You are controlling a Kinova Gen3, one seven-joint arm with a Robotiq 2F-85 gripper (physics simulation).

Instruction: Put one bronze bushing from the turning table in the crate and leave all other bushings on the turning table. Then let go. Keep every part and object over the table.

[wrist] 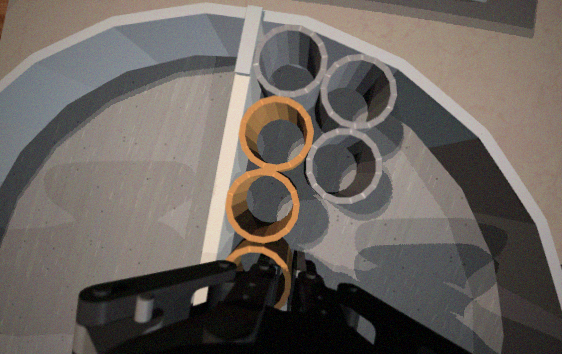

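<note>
Three bronze bushings stand upright in a row along the divider of the turning table. The nearest bronze bushing is partly hidden by the fingers; the middle one and the far one show their open tops. My gripper is shut on the wall of the nearest bronze bushing, one finger inside its opening and the other outside, at its right side. The bushing's lower part is largely hidden, and I cannot tell whether it is lifted. The crate cannot be made out for certain.
Three grey bushings stand upright right of and beyond the bronze ones. A pale divider runs along the row's left side. The turning table has a raised rim around it. A dark grey shape lies beyond it at the top right.
</note>
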